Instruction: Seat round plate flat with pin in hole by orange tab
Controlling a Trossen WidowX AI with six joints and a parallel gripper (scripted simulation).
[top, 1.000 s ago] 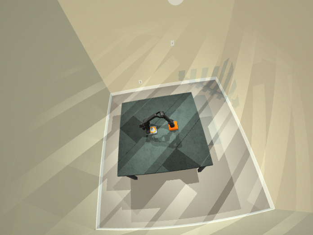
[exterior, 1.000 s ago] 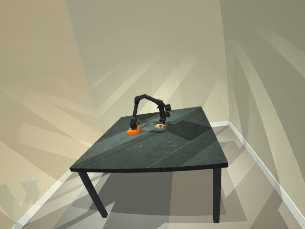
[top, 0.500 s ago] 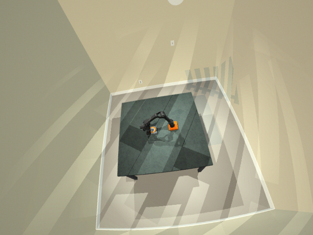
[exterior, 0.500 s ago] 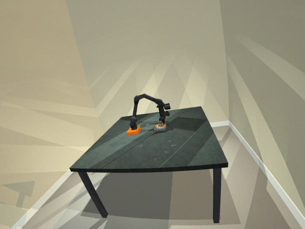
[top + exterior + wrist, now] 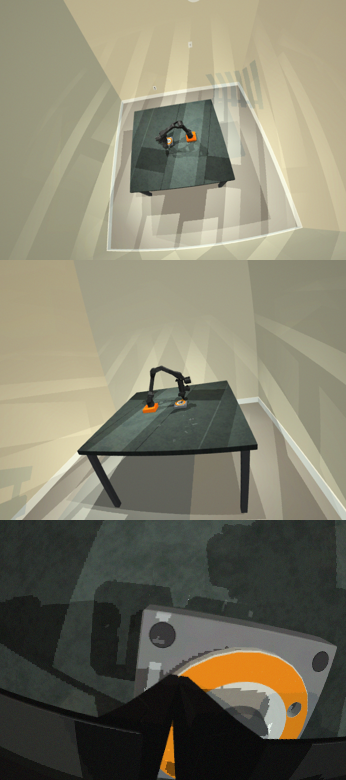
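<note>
Now: gripper tip 3 cm past the round plate, 2 cm to the left of it and 1 cm above it.
</note>
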